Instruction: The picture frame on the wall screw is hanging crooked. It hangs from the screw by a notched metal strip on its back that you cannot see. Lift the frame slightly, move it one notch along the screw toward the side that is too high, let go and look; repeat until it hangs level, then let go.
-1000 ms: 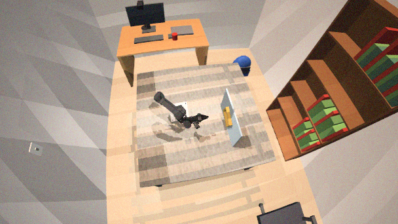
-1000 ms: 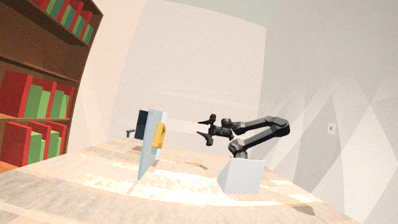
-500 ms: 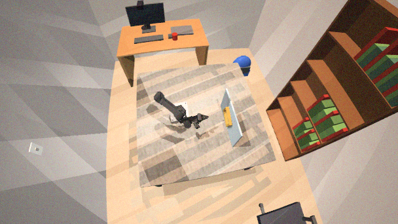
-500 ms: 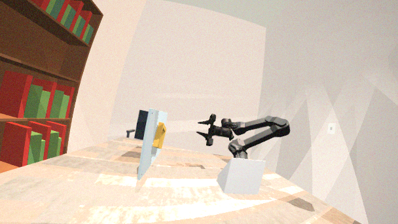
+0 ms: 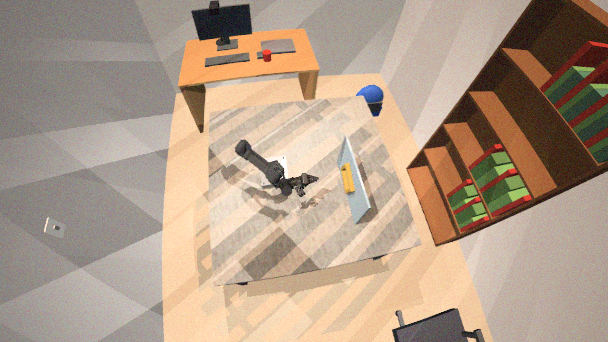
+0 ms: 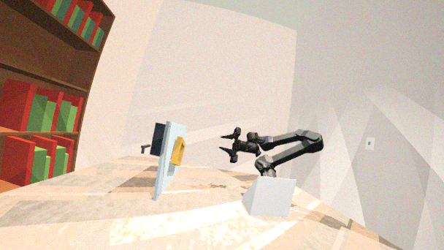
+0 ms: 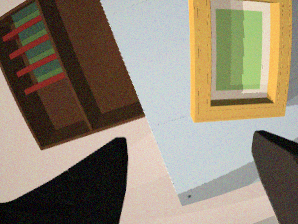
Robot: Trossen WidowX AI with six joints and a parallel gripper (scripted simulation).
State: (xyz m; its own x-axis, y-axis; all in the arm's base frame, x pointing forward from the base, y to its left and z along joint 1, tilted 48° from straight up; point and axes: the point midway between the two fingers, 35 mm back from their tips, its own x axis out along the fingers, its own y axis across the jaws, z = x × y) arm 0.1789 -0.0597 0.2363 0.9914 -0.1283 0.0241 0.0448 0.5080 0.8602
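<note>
My gripper tip is now 200 mm short of the picture frame, 10 mm to the left of it and 90 mm above it. The rest, counted from my gripper tip: wall panel 210 mm ahead, 20 mm to the right, 100 mm below.
</note>
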